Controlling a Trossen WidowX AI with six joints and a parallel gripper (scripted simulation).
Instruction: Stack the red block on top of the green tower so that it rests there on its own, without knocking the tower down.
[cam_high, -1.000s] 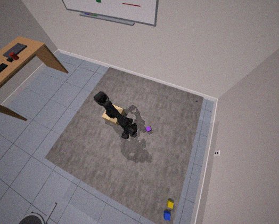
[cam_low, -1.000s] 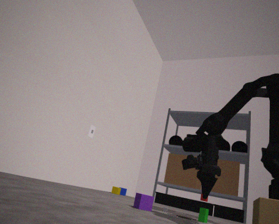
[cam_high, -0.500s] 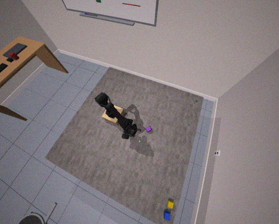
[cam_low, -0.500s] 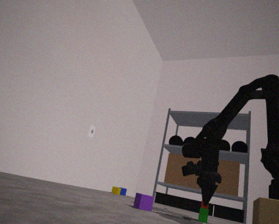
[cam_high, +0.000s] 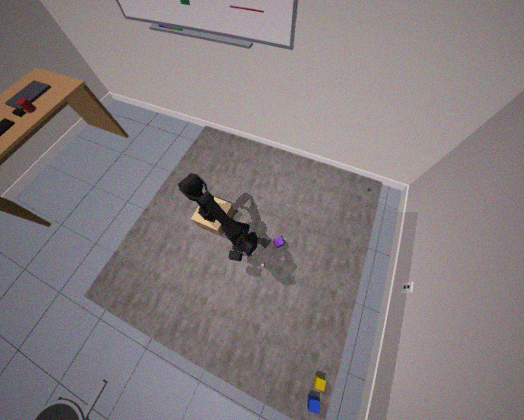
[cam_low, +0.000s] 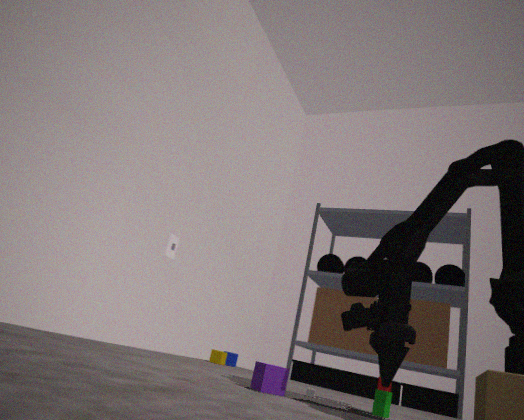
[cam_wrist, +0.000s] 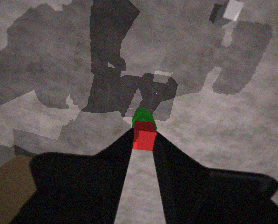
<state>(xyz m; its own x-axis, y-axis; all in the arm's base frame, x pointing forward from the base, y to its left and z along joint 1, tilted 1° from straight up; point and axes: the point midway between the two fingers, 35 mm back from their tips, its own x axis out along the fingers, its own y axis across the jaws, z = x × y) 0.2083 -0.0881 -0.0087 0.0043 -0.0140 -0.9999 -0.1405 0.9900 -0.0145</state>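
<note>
The red block is right at my gripper tip. The rest, counted from my gripper tip: blue block 530 mm ahead, 520 mm to the right, 30 mm below; then purple block 180 mm ahead, 90 mm to the left, 30 mm below; then yellow block 540 mm ahead, 440 mm to the right, 30 mm below.
</note>
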